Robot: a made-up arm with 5 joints. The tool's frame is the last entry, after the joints. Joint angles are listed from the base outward. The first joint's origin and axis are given. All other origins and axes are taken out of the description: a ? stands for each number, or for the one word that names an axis. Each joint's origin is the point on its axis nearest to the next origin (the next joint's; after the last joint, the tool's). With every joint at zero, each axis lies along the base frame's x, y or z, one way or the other. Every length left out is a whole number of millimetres.
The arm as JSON. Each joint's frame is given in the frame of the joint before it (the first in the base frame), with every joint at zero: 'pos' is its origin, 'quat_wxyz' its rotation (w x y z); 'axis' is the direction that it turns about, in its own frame. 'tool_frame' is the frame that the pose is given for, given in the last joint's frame.
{
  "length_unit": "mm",
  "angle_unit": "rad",
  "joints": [
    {
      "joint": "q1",
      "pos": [
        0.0,
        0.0,
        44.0
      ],
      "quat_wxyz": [
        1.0,
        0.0,
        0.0,
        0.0
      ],
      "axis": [
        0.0,
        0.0,
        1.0
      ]
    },
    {
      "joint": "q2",
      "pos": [
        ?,
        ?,
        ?
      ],
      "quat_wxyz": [
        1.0,
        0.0,
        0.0,
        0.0
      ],
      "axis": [
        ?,
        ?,
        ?
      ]
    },
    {
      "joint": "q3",
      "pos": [
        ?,
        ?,
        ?
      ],
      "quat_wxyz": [
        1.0,
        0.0,
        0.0,
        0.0
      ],
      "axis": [
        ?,
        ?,
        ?
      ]
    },
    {
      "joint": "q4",
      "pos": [
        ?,
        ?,
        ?
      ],
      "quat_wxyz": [
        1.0,
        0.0,
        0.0,
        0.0
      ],
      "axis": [
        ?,
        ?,
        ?
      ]
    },
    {
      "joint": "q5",
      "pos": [
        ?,
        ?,
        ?
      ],
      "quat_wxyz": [
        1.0,
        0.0,
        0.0,
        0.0
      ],
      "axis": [
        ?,
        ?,
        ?
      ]
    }
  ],
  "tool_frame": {
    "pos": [
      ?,
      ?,
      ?
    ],
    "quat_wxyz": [
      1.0,
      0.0,
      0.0,
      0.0
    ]
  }
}
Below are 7 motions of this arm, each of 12 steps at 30 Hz.
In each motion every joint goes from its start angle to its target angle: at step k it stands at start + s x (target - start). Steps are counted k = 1, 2, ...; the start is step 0. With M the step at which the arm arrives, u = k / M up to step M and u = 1 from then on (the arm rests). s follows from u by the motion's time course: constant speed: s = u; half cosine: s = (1 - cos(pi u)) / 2; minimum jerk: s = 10 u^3 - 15 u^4 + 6 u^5.
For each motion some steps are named. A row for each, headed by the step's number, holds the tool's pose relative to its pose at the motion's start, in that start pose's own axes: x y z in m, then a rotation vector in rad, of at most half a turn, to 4 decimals.
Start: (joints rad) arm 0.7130 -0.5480 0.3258 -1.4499 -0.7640
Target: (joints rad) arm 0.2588 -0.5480 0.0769 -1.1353 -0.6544
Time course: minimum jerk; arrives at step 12
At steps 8, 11, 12:
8: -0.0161 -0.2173 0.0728 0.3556 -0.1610 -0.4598
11: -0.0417 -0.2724 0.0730 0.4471 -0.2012 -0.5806
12: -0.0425 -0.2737 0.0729 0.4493 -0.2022 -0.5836

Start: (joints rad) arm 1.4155 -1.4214 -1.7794 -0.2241 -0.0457
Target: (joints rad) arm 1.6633 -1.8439 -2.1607 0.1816 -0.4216
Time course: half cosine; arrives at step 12
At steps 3, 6, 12:
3: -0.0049 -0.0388 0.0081 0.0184 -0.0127 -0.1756
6: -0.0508 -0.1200 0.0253 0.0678 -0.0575 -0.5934
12: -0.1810 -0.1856 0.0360 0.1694 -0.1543 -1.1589

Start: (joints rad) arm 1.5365 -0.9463 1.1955 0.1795 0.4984
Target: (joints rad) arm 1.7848 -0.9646 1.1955 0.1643 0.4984
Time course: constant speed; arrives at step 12
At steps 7, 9, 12:
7: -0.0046 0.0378 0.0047 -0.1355 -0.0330 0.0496
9: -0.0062 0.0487 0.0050 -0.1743 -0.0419 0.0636
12: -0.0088 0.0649 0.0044 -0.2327 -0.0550 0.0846

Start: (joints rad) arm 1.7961 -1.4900 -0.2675 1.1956 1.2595
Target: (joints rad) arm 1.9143 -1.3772 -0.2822 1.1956 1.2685
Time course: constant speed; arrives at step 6
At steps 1, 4, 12:
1: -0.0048 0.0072 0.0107 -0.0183 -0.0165 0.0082
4: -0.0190 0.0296 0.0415 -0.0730 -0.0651 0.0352
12: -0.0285 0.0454 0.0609 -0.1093 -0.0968 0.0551

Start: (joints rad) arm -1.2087 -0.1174 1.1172 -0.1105 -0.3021
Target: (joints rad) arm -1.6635 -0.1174 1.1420 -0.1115 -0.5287
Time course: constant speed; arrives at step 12
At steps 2, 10, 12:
2: 0.0150 -0.0037 -0.0099 -0.0095 0.0672 -0.0704
10: 0.0655 -0.0223 -0.0572 -0.0731 0.3343 -0.3476
12: 0.0755 -0.0277 -0.0706 -0.0954 0.4006 -0.4153

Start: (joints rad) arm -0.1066 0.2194 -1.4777 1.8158 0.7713
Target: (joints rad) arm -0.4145 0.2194 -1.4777 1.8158 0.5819
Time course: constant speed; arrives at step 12
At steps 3, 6, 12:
3: -0.0396 -0.0416 -0.0160 0.0575 -0.0507 -0.0543
6: -0.0787 -0.0817 -0.0365 0.1174 -0.0987 -0.1085
12: -0.1542 -0.1568 -0.0909 0.2442 -0.1864 -0.2158

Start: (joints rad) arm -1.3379 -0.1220 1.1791 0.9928 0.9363
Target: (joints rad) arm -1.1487 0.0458 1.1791 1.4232 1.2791
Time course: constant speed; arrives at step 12
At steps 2, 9, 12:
2: -0.0303 -0.0174 0.0022 -0.0009 -0.0398 -0.0285
9: -0.1450 -0.0637 -0.0086 0.0076 -0.1791 -0.1275
12: -0.1960 -0.0760 -0.0227 0.0167 -0.2386 -0.1695

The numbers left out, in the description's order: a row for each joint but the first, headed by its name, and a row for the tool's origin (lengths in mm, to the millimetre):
q2: xyz -108.0 -232.0 0.0, axis 0.0 -1.0 0.0
q3: xyz -104.0 0.0 -46.0, axis -1.0 0.0 0.0
q4: xyz 0.0 64.0 455.0, axis 0.0 0.0 -1.0
q5: xyz 308.0 24.0 0.0, axis 0.0 0.0 1.0
tool: xyz 53.0 -30.0 0.0

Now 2 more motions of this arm.
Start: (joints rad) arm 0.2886 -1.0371 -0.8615 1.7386 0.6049
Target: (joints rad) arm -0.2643 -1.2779 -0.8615 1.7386 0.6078
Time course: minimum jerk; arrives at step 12
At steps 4, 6, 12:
4: 0.0156 -0.0558 -0.0628 0.0520 0.0876 -0.0745
6: 0.0272 -0.1247 -0.1574 0.1205 0.2154 -0.1715
12: 0.0197 -0.2175 -0.3358 0.2301 0.4526 -0.3202

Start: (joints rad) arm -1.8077 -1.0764 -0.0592 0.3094 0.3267
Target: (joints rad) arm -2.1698 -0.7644 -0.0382 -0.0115 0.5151
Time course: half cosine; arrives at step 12
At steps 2, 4, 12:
2: -0.0095 0.0002 -0.0004 0.0191 -0.0222 0.0236
4: -0.0365 0.0014 -0.0013 0.0660 -0.0861 0.0856
12: -0.1623 0.0200 -0.0036 0.1734 -0.3799 0.2972

